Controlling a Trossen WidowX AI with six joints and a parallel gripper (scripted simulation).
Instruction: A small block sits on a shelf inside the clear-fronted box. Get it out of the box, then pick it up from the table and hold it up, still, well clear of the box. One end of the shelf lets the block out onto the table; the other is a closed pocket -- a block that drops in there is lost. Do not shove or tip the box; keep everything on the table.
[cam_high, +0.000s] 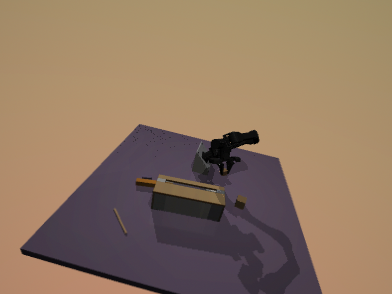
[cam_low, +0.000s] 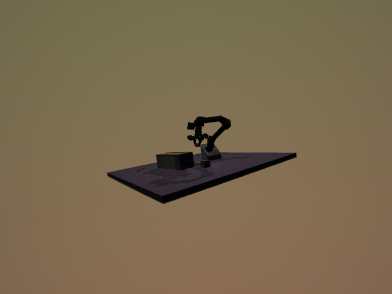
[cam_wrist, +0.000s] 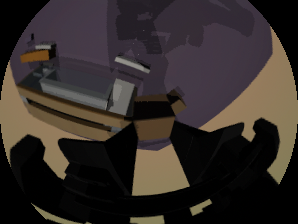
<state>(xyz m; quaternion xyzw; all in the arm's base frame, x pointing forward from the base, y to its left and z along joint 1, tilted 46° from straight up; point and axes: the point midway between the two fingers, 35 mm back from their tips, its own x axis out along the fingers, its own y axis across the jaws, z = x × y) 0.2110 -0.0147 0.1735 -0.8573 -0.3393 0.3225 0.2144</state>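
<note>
The small brown block lies 20 mm behind my gripper tip and 10 mm to the right of it. From my gripper tip the other things lie so: thin tan stick: 500 mm to the right, 330 mm ahead, 170 mm below; orange rod: 400 mm to the right, 160 mm below, 30 mm ahead.
</note>
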